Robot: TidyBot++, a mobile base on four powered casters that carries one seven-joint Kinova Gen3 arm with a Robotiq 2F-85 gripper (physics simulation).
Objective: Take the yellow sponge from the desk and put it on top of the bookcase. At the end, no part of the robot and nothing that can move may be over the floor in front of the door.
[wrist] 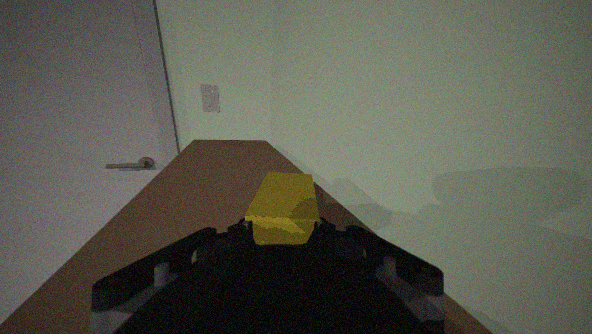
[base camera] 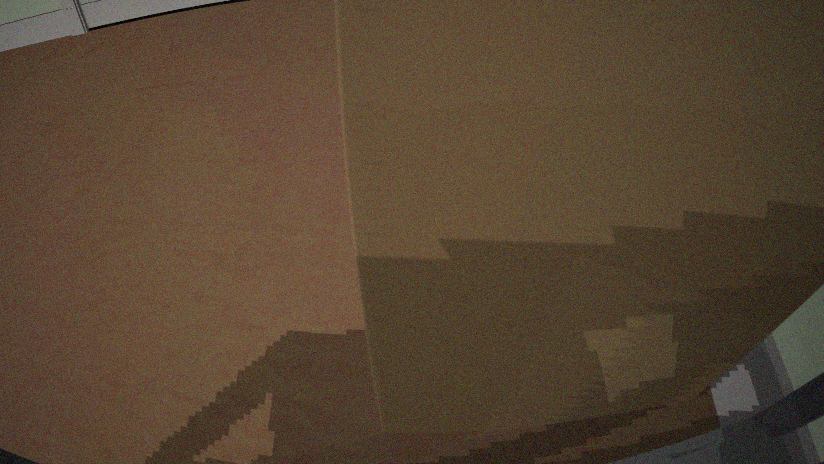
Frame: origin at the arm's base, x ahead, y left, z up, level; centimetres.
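Seen in the pictures: gripper, fingertip midpoint: [wrist: 283, 222].
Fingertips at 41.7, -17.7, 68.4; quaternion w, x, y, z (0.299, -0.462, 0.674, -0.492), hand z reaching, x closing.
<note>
A point is followed by its place in that frame, as x, y, z.
The yellow sponge [wrist: 286, 195] {42.7, -18.3, 70.9} is in the middle of the wrist view, between the black fingers. My gripper [wrist: 283, 222] {41.7, -17.7, 68.4} is shut on it. Past and below the sponge is a long brown top, the top of the bookcase [wrist: 215, 175] {61.8, -11.7, 66.3}, narrowing away from the camera. The sponge's right side appears close to the top's right edge. The gap between sponge and top cannot be told. In the base camera view, large brown wooden panels [base camera: 172, 172] fill most of the picture at close range, with shadows across their lower part. The desk does not show in either view.
A grey door [wrist: 75, 90] {121.9, 31.0, 80.4} with a lever handle [wrist: 132, 165] {115.9, 19.1, 53.0} stands left of the brown top in the wrist view. A pale green wall [wrist: 425, 100] {39.9, -32.8, 81.4} is behind and to the right, with shadows on it. A wall plate [wrist: 210, 98] {118.9, -12.0, 82.4} is beside the door frame.
</note>
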